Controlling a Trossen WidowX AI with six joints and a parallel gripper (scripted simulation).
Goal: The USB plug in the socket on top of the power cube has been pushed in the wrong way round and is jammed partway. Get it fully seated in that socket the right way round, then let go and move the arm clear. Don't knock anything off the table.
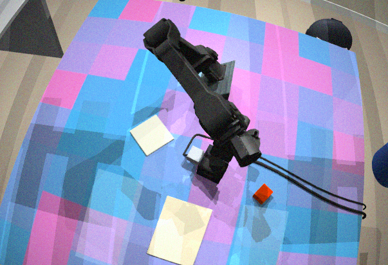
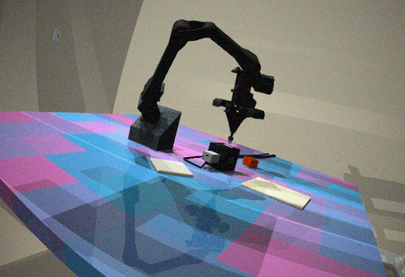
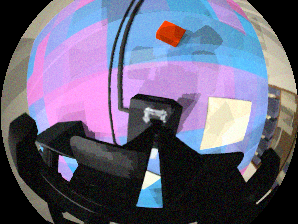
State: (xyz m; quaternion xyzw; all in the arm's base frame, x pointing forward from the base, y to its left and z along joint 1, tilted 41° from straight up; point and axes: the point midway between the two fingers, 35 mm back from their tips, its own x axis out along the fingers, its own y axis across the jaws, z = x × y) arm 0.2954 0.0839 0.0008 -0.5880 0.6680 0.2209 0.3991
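My gripper tip is 20 mm above the usb plug. From my gripper tip the other things lie so: cream board 220 mm ahead, 120 mm below, 80 mm to the right; then orange block 150 mm to the left, 110 mm below, 50 mm ahead; then usb socket 50 mm below.
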